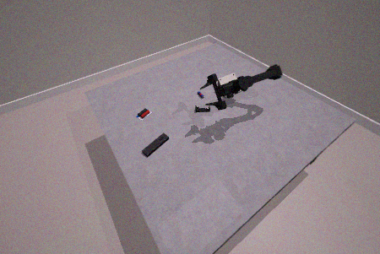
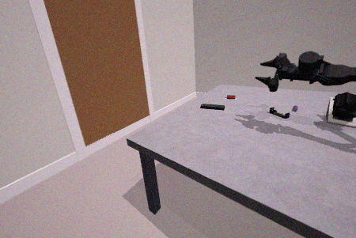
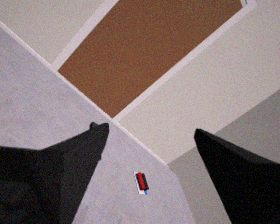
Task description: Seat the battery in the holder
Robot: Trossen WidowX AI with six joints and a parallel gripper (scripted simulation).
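Now: gripper tip 160 mm past the battery, 280 mm to the left of it and 260 mm above it.
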